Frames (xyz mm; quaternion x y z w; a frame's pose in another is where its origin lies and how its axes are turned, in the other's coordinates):
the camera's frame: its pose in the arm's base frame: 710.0 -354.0 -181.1 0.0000 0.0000 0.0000 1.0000
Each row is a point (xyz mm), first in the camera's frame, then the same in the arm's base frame.
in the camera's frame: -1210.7 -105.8 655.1
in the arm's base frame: -500.7 -459.8 474.0
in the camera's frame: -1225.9 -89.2 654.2
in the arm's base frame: -515.9 -443.2 473.1
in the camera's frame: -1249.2 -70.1 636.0
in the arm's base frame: -539.2 -424.1 454.9
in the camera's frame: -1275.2 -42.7 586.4
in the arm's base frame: -565.2 -396.7 405.3
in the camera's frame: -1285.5 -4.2 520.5
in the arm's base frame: -575.5 -358.2 339.4
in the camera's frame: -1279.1 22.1 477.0
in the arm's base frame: -569.1 -331.9 295.9
